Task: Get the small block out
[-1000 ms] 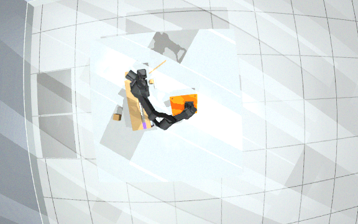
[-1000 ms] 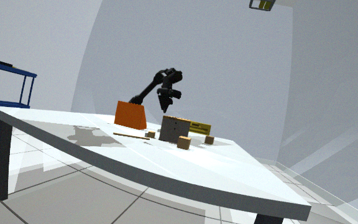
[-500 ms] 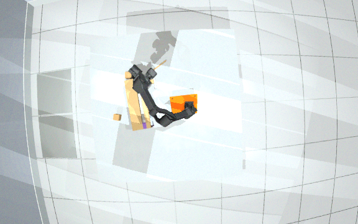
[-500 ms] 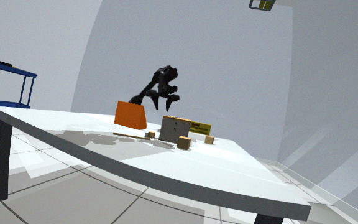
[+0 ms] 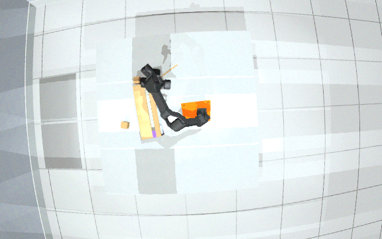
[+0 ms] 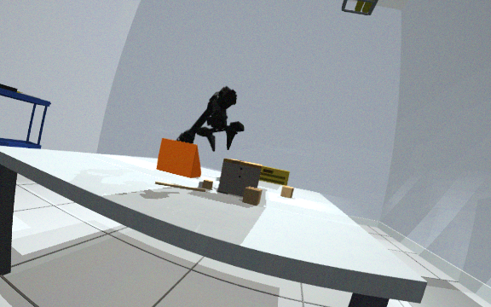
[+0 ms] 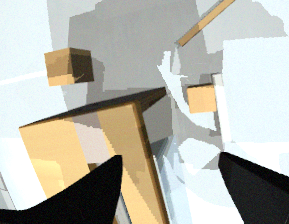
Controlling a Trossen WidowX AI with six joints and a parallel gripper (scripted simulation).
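The cube is 14 cm below my gripper tip, 2 cm to the right of it and 2 cm behind it. Round my gripper tip: thin stick: 15 cm below, 14 cm to the right, 7 cm behind; long tan-topped box: 16 cm to the left, 9 cm below, 4 cm ahead.
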